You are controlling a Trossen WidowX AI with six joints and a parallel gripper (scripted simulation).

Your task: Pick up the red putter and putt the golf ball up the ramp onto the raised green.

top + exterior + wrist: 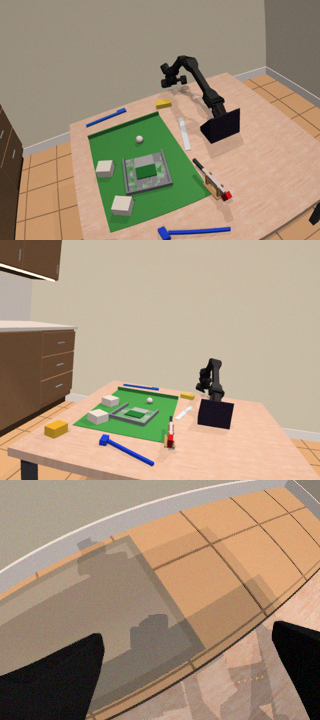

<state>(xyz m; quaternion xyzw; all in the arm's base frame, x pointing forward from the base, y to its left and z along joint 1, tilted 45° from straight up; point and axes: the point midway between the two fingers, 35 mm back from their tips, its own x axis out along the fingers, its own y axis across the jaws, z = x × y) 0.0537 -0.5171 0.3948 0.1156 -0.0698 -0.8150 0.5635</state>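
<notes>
The white golf ball lies 40 cm ahead of my gripper tip, 51 cm to the left of it and 1 cm above it. Round my gripper tip: white strip (15 cm ahead, 55 cm to the left, 1 cm below); yellow block (17 cm ahead, 21 cm to the left); red putter (16 cm ahead, 98 cm to the left, 5 cm above).
</notes>
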